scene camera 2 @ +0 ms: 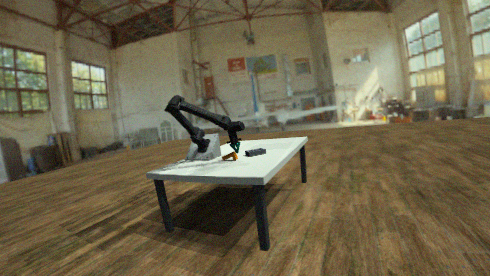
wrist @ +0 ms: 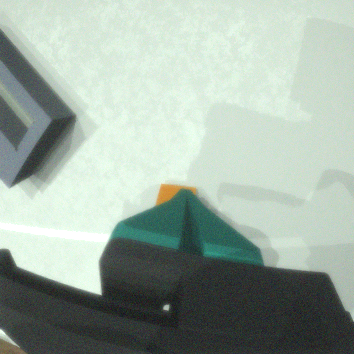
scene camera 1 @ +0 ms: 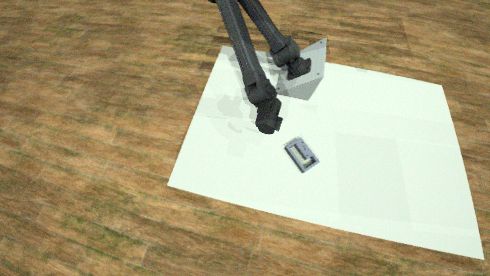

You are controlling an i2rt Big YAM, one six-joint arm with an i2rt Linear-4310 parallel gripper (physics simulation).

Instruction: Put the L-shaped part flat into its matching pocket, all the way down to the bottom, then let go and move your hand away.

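Frame: origin at the arm's base, x ahead, y left, z up, level; centimetres.
Seen in the pictures: gripper, fingertip midpoint: (scene camera 2: 237, 153) (wrist: 183, 196); arm's base at its link origin: (scene camera 2: 204, 146) (scene camera 1: 299, 70).
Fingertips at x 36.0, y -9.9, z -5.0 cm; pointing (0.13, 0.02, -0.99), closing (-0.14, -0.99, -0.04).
Pixels of each thing's top centre, then the offset from my fingertips to it. Level surfaces: height alone.
- orange L-shaped part at its top centre: (wrist: 164, 287) (scene camera 2: 228, 151) dx -7.4, dy +0.8, dz +1.3 cm
- white table at its surface level: dz -5.2 cm
- grey block with the L-shaped pocket, top centre: (scene camera 1: 302, 154) (scene camera 2: 255, 149) dx +6.0, dy +18.4, dz -1.5 cm
The orange L-shaped part (scene camera 2: 229, 156) (wrist: 168, 193) lies on the white table (scene camera 1: 377, 120) (scene camera 2: 239, 171). In the wrist view only a small corner of it shows past the fingertips. My gripper (wrist: 183, 196) (scene camera 2: 235, 147) has its green fingers pressed together, with nothing between them, a little above the part. In the overhead view the wrist (scene camera 1: 268, 118) hides both the fingers and the part. The grey block with the L-shaped pocket (scene camera 1: 301, 154) (scene camera 2: 255, 151) (wrist: 24, 119) stands on the table a short way off, and its pocket shows empty.
The arm's grey wedge-shaped base mount (scene camera 1: 308, 80) (scene camera 2: 212, 147) stands at the table's back edge. The table's left edge is near the gripper. A wooden floor surrounds the table.
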